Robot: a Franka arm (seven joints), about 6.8 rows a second.
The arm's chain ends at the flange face. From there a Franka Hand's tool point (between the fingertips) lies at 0.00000 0.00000 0.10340 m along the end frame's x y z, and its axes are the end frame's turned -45 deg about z.
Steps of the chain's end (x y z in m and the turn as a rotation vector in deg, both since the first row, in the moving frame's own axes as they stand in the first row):
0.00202 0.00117 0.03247 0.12 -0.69 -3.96
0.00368 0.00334 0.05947 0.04 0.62 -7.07
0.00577 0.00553 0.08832 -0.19 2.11 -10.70
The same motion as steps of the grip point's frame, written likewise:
-0.00016 0.00125 0.03246 0.57 -0.40 -3.96
0.00113 0.00565 0.05946 -0.41 0.47 -7.07
0.00288 0.01068 0.08825 -1.63 1.36 -10.70

